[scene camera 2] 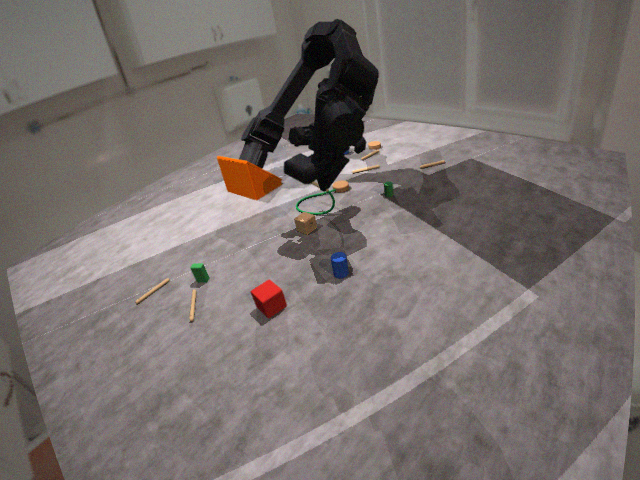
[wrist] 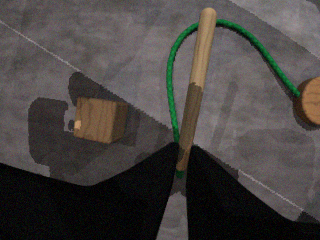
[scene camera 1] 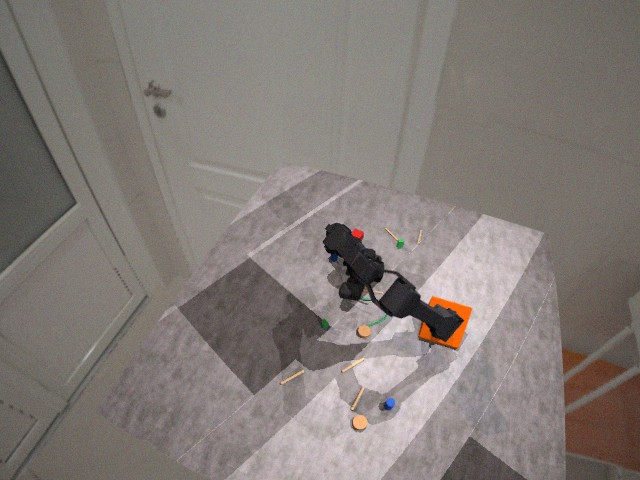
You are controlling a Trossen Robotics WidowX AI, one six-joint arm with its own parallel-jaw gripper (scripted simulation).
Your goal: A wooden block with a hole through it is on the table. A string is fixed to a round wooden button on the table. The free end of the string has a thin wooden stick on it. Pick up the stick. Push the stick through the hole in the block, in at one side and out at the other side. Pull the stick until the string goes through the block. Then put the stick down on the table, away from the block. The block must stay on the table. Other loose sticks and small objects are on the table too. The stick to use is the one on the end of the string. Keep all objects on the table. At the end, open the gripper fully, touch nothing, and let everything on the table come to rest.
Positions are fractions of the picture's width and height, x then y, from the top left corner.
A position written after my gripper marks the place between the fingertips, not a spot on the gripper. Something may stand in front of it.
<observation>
My gripper shows in scene camera 2 (0.51,0.39), in the wrist view (0.57,0.64) and in scene camera 1 (0.56,0.61).
</observation>
